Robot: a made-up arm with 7 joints.
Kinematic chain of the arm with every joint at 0, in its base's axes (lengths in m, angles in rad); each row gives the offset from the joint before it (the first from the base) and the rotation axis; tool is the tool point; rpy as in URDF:
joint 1: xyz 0 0 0.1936 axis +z
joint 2: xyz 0 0 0 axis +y
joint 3: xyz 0 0 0.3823 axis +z
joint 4: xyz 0.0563 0 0 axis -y
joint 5: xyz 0.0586 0 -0.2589 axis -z
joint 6: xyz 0 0 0 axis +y
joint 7: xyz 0.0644 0 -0.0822 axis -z
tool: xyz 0 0 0 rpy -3.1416 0 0
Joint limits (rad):
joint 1: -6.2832..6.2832
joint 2: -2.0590..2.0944
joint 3: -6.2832..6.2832
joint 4: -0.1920..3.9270
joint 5: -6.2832..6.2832
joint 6: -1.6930..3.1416
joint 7: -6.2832..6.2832
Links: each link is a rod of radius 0.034 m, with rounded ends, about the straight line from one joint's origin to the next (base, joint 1, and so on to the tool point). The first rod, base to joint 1, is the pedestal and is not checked.
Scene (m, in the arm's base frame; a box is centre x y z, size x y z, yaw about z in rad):
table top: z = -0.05
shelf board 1: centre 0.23 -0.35 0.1 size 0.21 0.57 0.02 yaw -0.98
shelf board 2: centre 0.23 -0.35 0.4 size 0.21 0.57 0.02 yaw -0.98
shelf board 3: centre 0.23 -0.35 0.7 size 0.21 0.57 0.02 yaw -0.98
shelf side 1: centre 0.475 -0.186 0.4 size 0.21 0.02 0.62 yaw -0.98
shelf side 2: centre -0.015 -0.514 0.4 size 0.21 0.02 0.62 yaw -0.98
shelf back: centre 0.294 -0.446 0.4 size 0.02 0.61 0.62 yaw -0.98
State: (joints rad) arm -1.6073 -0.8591 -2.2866 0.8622 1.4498 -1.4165 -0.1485
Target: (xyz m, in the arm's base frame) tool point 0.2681 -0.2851 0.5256
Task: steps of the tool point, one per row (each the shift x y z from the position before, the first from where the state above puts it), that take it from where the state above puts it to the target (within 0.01 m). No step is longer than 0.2 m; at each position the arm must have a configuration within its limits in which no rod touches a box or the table.
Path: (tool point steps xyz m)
1: 0.1429 0.0088 0.0569
2: 0.1309 -0.0512 0.0622
3: 0.0925 -0.1019 0.0626
4: 0.0345 -0.1312 0.0576
5: -0.0313 -0.1312 0.0468
6: -0.0895 -0.1015 0.0307
7: 0.0668 -0.0787 0.0036
8: 0.0436 -0.0858 -0.0036

